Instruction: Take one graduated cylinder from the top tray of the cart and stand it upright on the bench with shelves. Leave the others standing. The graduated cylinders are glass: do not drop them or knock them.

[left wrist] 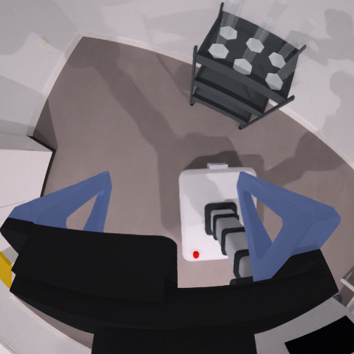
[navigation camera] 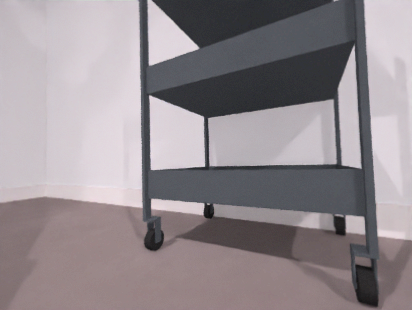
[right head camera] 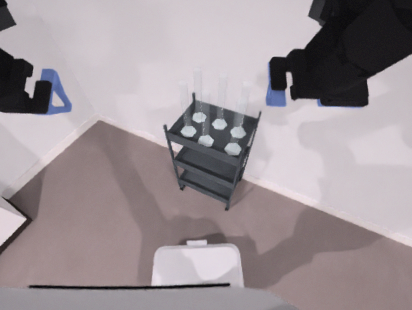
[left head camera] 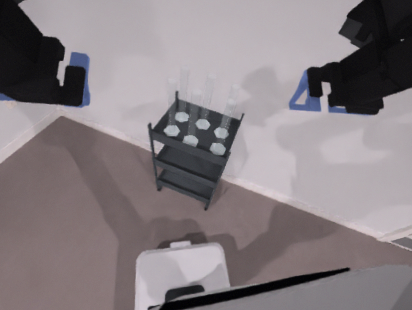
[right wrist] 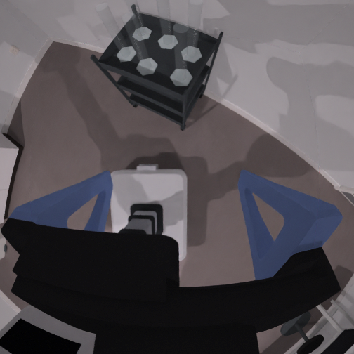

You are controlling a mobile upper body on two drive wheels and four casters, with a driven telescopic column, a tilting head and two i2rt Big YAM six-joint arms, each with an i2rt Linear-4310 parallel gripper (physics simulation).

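The dark grey cart stands near the wall, in front of the robot's base. Several clear graduated cylinders with pale hexagonal feet stand upright on its top tray; one near-corner graduated cylinder is at the tray's right. My left gripper is open and empty, to the left of the cart. My right gripper is open and empty, to the right of it. Both are well apart from the glass. I cannot identify the bench with shelves.
The robot's white base is close to the cart's near side. Walls run behind the cart and meet in a corner at the left. A white box-like piece of furniture stands at the left.
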